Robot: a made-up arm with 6 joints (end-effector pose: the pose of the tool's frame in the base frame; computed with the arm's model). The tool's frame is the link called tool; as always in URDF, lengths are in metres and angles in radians. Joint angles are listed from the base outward.
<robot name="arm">
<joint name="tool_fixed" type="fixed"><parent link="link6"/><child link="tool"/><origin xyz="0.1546 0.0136 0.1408" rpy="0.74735 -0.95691 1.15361"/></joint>
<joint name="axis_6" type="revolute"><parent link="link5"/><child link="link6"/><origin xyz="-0.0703 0.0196 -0.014" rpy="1.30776 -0.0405 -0.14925"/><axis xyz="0 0 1"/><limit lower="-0.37" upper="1.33"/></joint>
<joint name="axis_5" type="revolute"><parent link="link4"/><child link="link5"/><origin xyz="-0.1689 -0.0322 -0.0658" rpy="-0.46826 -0.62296 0.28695"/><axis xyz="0 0 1"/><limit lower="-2.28" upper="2.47"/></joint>
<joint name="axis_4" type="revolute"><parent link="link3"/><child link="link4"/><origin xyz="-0.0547 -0.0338 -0.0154" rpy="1.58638 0.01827 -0.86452"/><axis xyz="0 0 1"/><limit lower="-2.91" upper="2.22"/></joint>
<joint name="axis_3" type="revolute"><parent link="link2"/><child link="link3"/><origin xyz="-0.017 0.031 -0.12" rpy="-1.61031 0.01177 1.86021"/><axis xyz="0 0 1"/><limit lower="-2.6" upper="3.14"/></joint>
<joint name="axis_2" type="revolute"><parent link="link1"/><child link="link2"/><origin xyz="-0.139 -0.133 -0.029" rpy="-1.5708 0 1.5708"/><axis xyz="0 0 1"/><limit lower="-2.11" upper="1.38"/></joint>
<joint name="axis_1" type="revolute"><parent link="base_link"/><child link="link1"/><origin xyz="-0.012 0.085 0.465" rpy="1.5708 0 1.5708"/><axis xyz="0 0 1"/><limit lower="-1.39" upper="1.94"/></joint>
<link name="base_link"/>
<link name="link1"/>
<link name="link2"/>
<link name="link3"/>
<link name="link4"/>
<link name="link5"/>
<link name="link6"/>
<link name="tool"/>
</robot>
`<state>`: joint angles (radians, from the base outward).
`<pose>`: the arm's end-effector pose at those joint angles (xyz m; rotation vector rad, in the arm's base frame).
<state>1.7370 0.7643 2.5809 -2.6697 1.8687 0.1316</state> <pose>-0.1203 0.2410 0.6258 -0.2642 -2.4669 0.8534</pose>
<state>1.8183 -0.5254 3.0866 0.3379 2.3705 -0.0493</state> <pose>-0.2056 0.2813 0.3435 0.6776 1.6185 2.1905</pose>
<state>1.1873 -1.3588 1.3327 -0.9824 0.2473 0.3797</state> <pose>-0.1037 0.2090 0.1702 0.4011 1.5337 -0.7694</pose>
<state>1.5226 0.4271 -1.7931 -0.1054 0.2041 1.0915</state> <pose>-0.2537 0.3385 0.6973 1.1678 -1.0960 2.3595</pose>
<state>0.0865 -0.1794 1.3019 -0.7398 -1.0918 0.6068</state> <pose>0.1738 -0.0928 0.1860 0.2089 0.6985 -0.5549</pose>
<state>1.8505 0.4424 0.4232 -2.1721 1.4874 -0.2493</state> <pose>-0.0769 0.2918 0.4114 1.1783 1.1978 -1.5689</pose>
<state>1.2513 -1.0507 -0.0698 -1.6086 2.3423 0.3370</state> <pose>-0.2063 0.2488 0.2675 1.4008 0.8280 -1.4783</pose>
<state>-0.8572 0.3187 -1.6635 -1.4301 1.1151 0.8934</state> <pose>0.0852 -0.0119 0.1722 -0.4093 0.5986 1.1433</pose>
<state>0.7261 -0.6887 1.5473 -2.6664 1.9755 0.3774</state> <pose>-0.2379 0.1175 0.4663 -0.7292 0.8927 -1.9750</pose>
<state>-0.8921 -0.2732 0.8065 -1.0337 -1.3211 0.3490</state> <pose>0.1772 -0.2009 0.2784 -1.2851 1.0501 -0.4154</pose>
